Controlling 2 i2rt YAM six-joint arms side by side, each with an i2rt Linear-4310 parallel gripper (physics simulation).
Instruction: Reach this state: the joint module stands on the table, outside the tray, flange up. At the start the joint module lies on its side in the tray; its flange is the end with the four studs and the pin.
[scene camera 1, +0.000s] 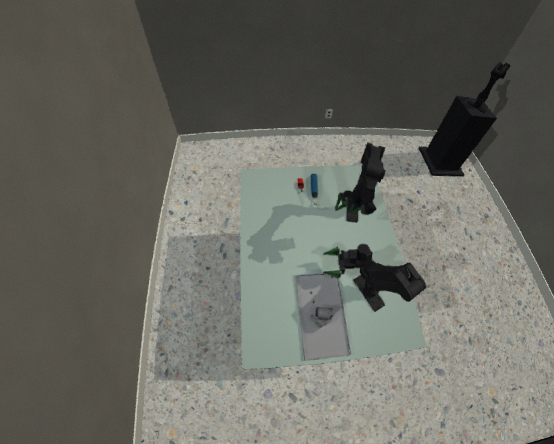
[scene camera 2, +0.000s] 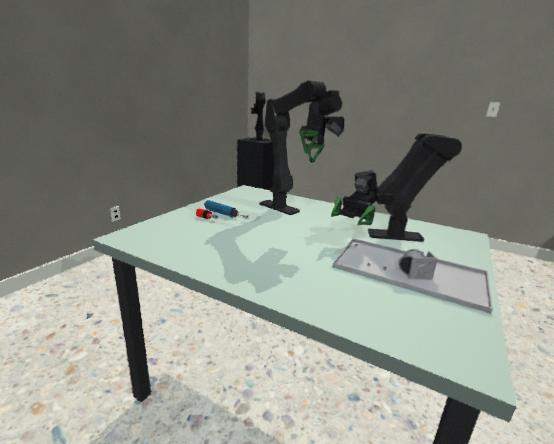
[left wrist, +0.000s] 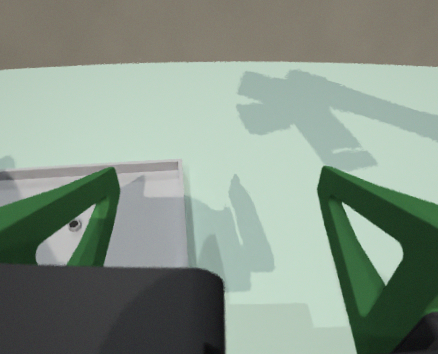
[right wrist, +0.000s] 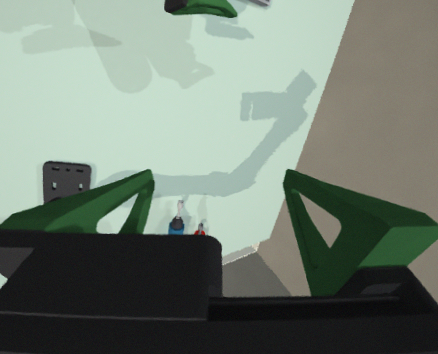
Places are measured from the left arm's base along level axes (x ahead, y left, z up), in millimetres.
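Pixels of known places: left gripper, fingertip midpoint: (scene camera 1: 323, 262) (scene camera 2: 344, 219) (left wrist: 218, 178); right gripper, fingertip midpoint: (scene camera 1: 343, 210) (scene camera 2: 309, 158) (right wrist: 218, 176); left arm's base at its link origin: (scene camera 1: 368, 292) (scene camera 2: 395, 236); right arm's base at its link origin: (scene camera 2: 279, 207).
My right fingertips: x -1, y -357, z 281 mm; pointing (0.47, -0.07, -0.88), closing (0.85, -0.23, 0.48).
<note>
Ahead of a thing's pixels: the offset from my right fingertips to its top centre. "spot": to the spot under its first point.
The grey joint module (scene camera 1: 324, 313) (scene camera 2: 422, 267) lies on its side in the shallow grey tray {274 mm ahead, 330 mm left, 265 mm down} (scene camera 1: 326, 346) (scene camera 2: 462, 284) (left wrist: 150, 240), near the tray's middle. A squarish face shows in scene camera 2, with a rounded body behind it; the studs and pin cannot be made out. My left gripper (scene camera 1: 327, 262) (scene camera 2: 347, 219) (left wrist: 218, 178) is open and empty, above the table beside the tray's upper end in scene camera 1. My right gripper (scene camera 1: 345, 203) (scene camera 2: 312, 159) (right wrist: 218, 176) is open and empty, high above the table, away from the tray. The module does not show in either wrist view.
A blue-handled tool {spot: 95 mm back, 347 mm right, 241 mm down} (scene camera 1: 314, 185) (scene camera 2: 220, 208) (right wrist: 176, 229) and a shorter red tool {31 mm back, 398 mm right, 247 mm down} (scene camera 1: 300, 183) (scene camera 2: 202, 214) (right wrist: 200, 232) lie at the table's far end from the tray. Small dark spots show in the tray. A black pedestal (scene camera 1: 460, 132) (scene camera 2: 254, 162) stands beyond the table.
</note>
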